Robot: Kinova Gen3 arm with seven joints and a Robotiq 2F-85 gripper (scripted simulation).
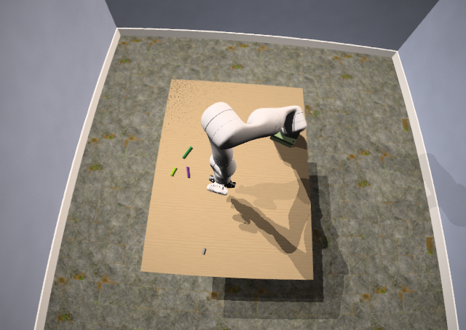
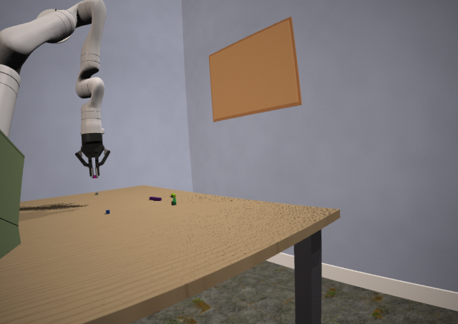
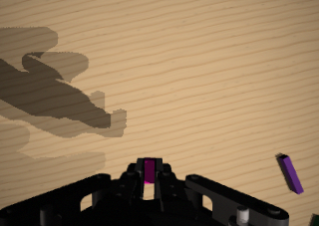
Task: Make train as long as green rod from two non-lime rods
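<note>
Right now my hand is 19 cm short of the purple rod, 12 cm above it and 11 cm to the left of it. The rest, counted from my hand: lime rod: 27 cm ahead, 12 cm below, 11 cm to the right; blue rod: 17 cm to the right, 12 cm below, 3 cm behind; magenta rod: 1 cm below.
</note>
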